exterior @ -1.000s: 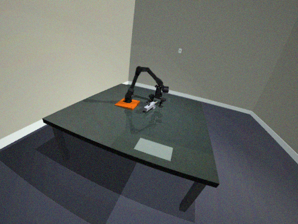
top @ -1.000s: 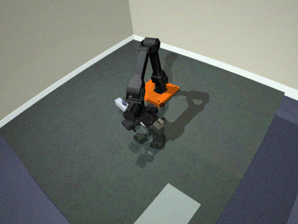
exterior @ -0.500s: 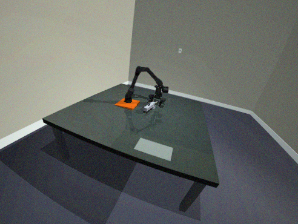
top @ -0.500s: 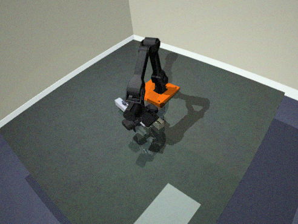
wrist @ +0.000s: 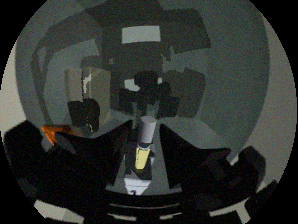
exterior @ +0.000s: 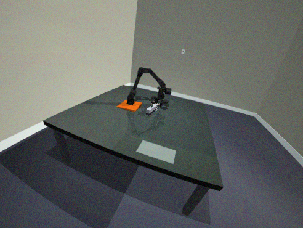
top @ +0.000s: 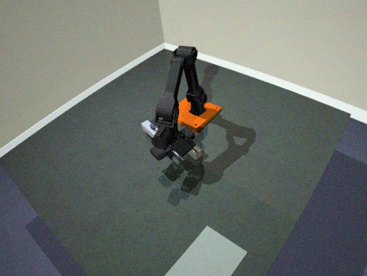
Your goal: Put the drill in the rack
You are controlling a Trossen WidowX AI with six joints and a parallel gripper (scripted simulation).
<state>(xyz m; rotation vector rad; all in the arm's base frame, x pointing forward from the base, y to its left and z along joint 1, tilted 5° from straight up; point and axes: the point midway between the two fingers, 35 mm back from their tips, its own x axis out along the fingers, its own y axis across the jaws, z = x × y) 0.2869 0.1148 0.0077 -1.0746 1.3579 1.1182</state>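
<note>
My gripper tip is 70 mm past the beige rack and 40 mm to the right of it. From my gripper tip the other things lie so: white fixture 130 mm to the right, 30 mm behind, 20 mm above.
</note>
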